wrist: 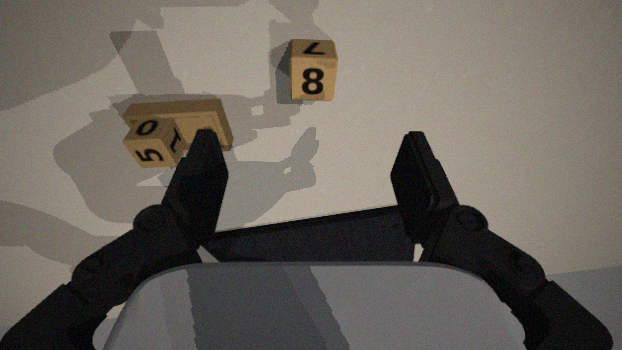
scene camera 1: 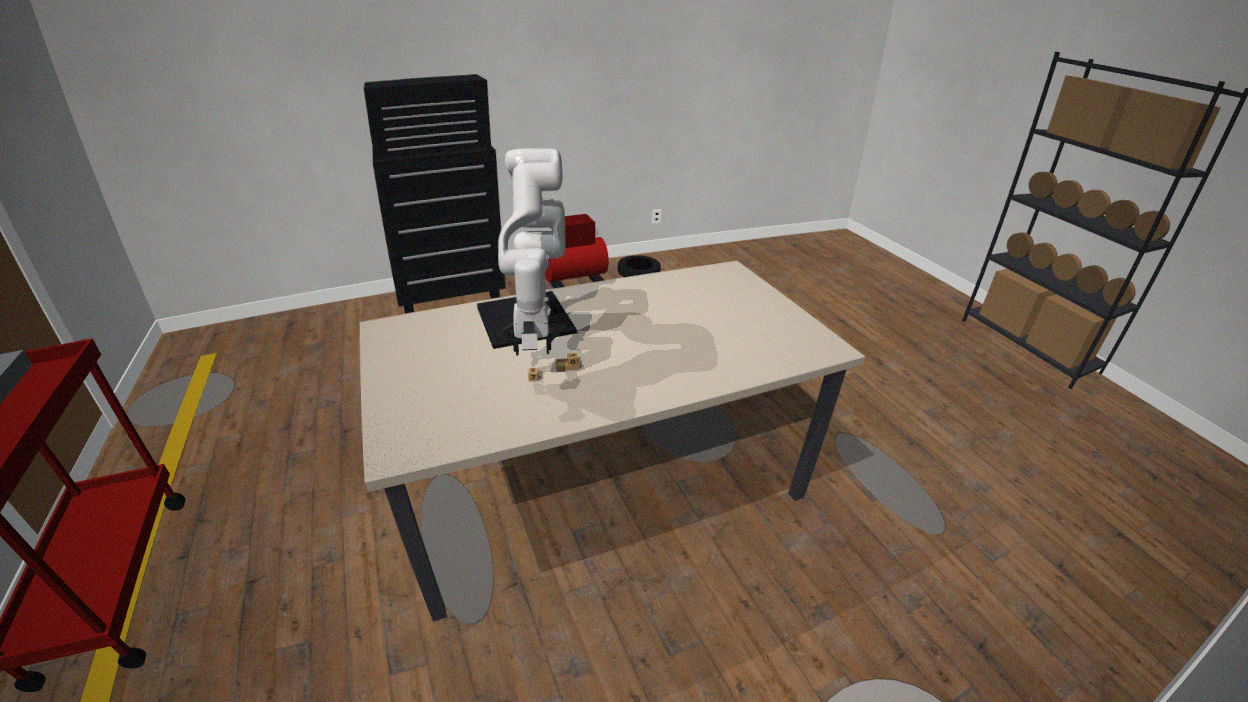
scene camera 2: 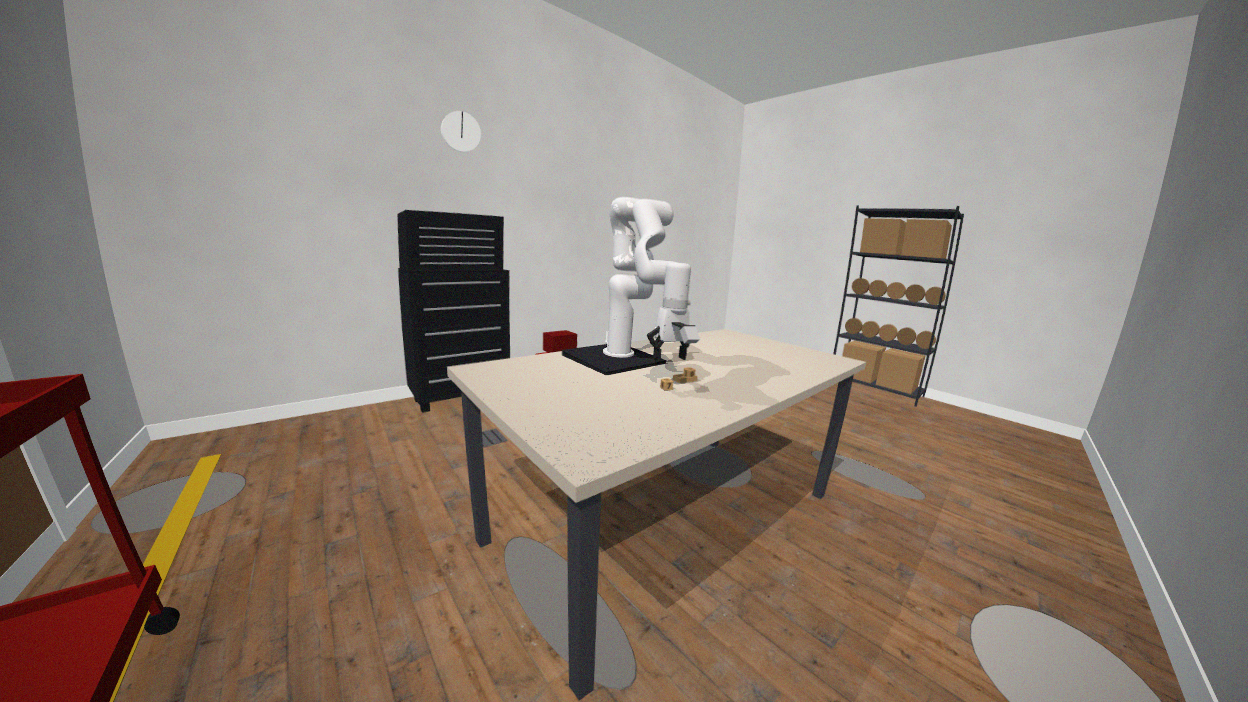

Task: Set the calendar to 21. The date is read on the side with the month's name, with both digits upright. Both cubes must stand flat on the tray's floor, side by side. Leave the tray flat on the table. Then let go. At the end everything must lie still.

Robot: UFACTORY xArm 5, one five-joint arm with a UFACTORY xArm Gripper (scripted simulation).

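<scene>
There's a wooden tray in the pictures, and the gripper's there too.
</scene>
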